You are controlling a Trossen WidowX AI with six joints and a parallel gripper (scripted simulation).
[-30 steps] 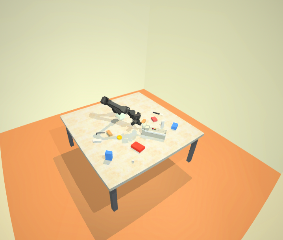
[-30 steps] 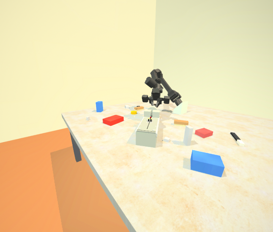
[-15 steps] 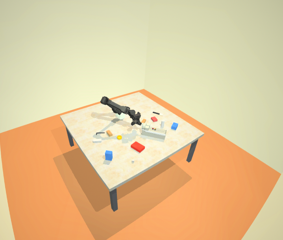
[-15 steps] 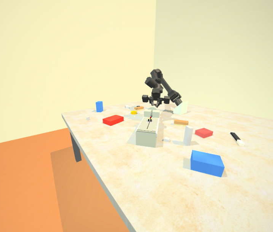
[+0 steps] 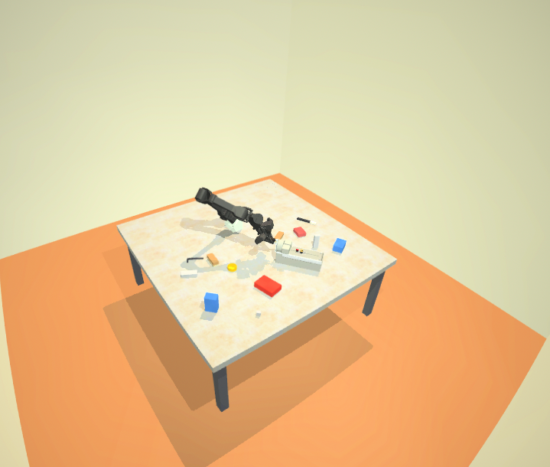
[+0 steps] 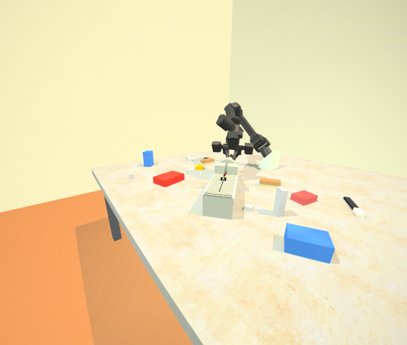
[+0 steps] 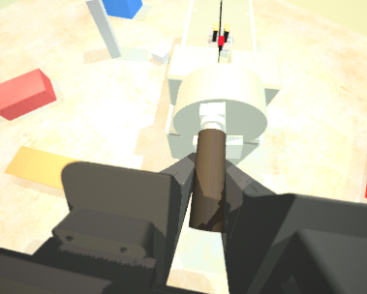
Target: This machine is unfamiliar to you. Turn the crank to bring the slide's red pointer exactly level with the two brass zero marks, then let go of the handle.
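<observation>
The crank is 10 mm above my gripper tip. Round my gripper tip: brown crank handle 20 mm above, 10 mm to the right, 10 mm behind; red pointer 120 mm ahead, 80 mm to the left, 10 mm below; yellow disc 260 mm to the right, 80 mm below, 30 mm behind.
</observation>
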